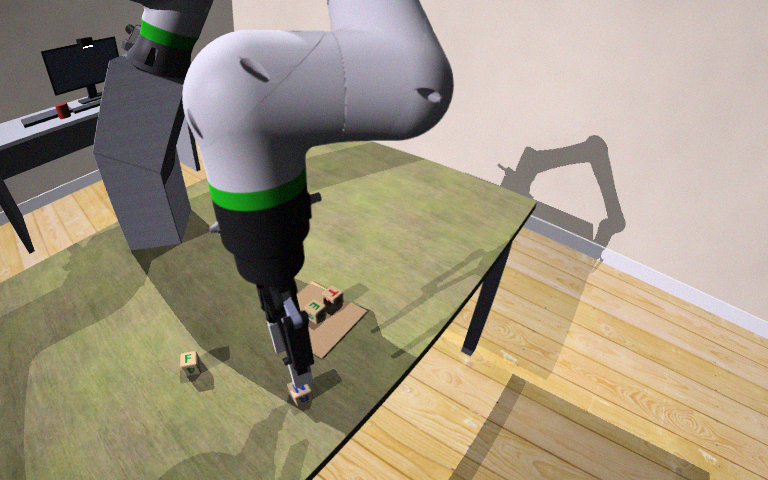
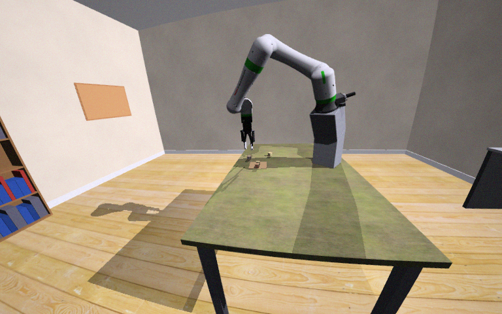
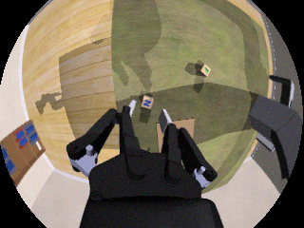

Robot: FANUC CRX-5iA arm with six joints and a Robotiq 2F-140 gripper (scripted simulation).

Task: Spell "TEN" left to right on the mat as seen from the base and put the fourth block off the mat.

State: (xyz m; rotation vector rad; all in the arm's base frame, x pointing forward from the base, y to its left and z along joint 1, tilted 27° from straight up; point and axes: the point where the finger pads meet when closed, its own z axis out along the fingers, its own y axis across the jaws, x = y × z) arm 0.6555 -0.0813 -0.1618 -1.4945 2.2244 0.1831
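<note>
My hand is 110 mm above the N block. From my hand the other things lie so: mat: 140 mm to the left, 120 mm below, 100 mm behind; F block: 180 mm behind, 110 mm below, 100 mm to the right.
</note>
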